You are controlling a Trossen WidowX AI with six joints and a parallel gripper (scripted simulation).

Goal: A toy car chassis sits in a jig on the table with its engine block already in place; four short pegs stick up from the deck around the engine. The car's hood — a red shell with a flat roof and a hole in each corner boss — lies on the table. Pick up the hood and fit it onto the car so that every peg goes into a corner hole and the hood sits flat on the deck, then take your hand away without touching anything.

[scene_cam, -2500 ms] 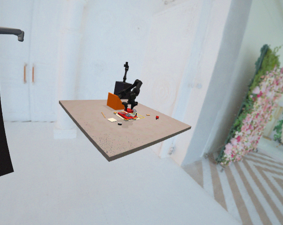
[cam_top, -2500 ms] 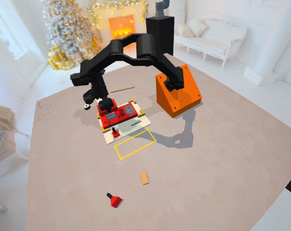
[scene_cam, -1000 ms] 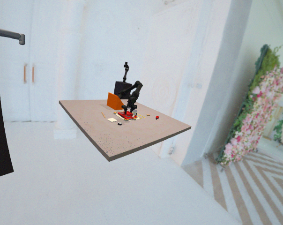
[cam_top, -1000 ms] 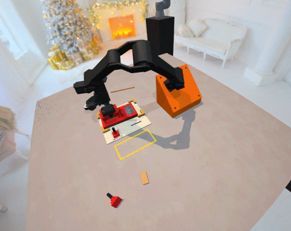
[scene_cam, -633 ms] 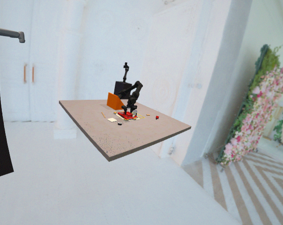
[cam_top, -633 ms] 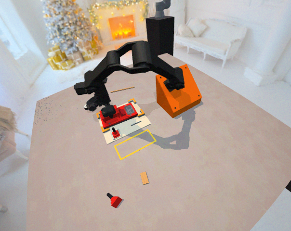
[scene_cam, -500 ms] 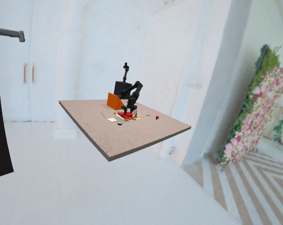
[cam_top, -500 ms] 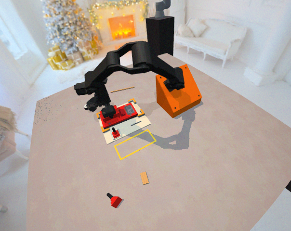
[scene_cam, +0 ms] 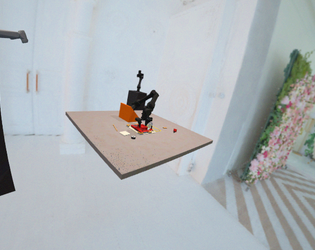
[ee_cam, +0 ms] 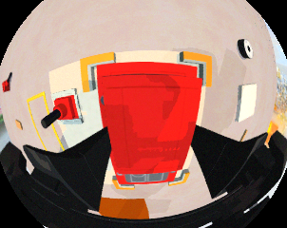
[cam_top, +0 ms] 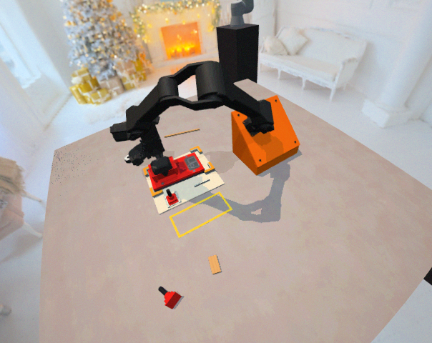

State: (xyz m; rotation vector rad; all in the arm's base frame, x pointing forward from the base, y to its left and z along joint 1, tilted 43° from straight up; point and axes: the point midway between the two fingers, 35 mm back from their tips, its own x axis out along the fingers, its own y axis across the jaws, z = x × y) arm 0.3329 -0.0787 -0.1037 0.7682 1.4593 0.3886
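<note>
The hood is 10 mm above my gripper tip. Round my gripper tip: white card (210 mm to the right, 40 mm below, 30 mm behind); grey engine block (20 mm below); black-and-white ring (210 mm to the right, 90 mm ahead, 40 mm below).
</note>
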